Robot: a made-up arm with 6 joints.
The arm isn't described. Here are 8 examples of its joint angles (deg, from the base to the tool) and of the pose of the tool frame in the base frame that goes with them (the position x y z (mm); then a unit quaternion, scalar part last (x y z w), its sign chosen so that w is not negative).
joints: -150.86 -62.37 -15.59 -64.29 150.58 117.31
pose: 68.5 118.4 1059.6 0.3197 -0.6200 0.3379 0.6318
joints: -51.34 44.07 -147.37 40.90 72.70 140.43
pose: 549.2 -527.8 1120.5 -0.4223 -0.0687 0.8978 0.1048
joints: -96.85 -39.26 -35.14 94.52 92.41 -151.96
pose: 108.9 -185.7 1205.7 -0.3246 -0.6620 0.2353 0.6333
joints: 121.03 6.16 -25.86 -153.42 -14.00 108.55
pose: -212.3 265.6 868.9 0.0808 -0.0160 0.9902 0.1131
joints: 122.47 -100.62 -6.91 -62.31 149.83 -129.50
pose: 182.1 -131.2 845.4 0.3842 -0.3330 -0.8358 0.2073
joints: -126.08 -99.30 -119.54 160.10 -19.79 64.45
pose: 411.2 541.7 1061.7 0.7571 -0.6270 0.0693 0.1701
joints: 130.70 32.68 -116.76 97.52 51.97 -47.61
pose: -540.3 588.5 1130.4 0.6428 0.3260 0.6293 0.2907
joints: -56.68 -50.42 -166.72 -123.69 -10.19 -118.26
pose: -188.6 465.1 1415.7 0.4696 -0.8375 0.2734 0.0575
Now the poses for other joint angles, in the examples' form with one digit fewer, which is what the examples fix.
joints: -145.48 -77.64 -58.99 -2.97 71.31 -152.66
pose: 160 53 1240 -0.256 0.476 0.046 0.840
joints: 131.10 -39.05 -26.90 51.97 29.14 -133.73
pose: -172 169 1125 -0.317 0.291 -0.829 0.357
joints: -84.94 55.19 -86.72 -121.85 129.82 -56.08
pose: -31 -746 751 0.059 0.936 0.058 0.343
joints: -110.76 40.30 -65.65 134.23 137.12 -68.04
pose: -130 -686 863 0.331 -0.907 -0.210 0.152
